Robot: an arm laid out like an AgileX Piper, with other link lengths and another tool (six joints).
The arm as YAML. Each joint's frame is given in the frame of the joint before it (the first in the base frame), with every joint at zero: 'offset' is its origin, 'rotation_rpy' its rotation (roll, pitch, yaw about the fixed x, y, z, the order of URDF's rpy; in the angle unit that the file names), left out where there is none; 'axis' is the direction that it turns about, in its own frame. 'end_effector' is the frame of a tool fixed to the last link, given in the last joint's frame.
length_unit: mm
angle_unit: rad
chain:
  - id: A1
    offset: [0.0, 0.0, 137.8]
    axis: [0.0, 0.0, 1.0]
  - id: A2
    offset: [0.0, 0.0, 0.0]
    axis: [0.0, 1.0, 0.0]
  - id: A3
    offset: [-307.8, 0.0, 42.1]
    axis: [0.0, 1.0, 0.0]
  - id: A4
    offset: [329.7, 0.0, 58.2]
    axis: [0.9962, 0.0, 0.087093]
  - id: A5
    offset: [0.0, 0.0, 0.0]
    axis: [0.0, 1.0, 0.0]
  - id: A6
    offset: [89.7, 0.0, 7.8]
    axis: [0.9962, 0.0, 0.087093]
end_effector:
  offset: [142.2, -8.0, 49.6]
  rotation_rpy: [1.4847, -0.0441, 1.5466]
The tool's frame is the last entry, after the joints.
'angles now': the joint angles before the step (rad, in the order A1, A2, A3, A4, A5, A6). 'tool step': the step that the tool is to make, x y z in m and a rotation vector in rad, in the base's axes. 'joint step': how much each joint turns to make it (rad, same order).
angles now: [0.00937, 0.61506, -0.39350, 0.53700, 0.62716, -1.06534]
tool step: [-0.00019, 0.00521, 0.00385, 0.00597, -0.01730, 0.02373]
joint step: [0.00000, -0.00002, -0.00001, 0.04375, -0.00181, -0.05082]
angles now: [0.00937, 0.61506, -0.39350, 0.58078, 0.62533, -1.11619]
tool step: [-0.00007, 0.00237, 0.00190, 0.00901, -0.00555, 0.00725]
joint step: [0.00001, 0.00000, 0.00000, 0.02190, -0.00001, -0.01726]
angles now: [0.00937, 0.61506, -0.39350, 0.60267, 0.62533, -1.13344]
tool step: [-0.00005, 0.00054, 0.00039, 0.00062, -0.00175, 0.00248]
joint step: [-0.00001, -0.00002, 0.00002, 0.00455, 0.00001, -0.00528]
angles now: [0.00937, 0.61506, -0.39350, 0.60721, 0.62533, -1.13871]
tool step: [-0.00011, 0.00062, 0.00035, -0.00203, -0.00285, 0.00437]
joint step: [0.00003, 0.00000, 0.00000, 0.00420, -0.00002, -0.00841]
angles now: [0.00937, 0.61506, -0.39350, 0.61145, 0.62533, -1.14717]
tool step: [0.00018, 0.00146, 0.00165, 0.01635, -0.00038, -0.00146]
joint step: [-0.00003, -0.00001, -0.00001, 0.01768, 0.00003, -0.00159]
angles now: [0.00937, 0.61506, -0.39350, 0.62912, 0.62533, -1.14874]
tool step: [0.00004, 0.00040, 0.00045, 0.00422, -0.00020, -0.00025]
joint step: [0.00002, -0.00003, 0.00000, 0.00472, 0.00000, -0.00062]
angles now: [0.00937, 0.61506, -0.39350, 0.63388, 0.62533, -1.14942]
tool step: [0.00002, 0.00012, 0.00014, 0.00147, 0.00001, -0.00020]
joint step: [0.00003, 0.00001, 0.00000, 0.00146, -0.00003, 0.00003]
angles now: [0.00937, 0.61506, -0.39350, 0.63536, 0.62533, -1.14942]
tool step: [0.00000, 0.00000, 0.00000, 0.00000, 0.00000, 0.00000]
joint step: [0.00000, 0.00000, 0.00000, 0.00000, 0.00000, 0.00000]
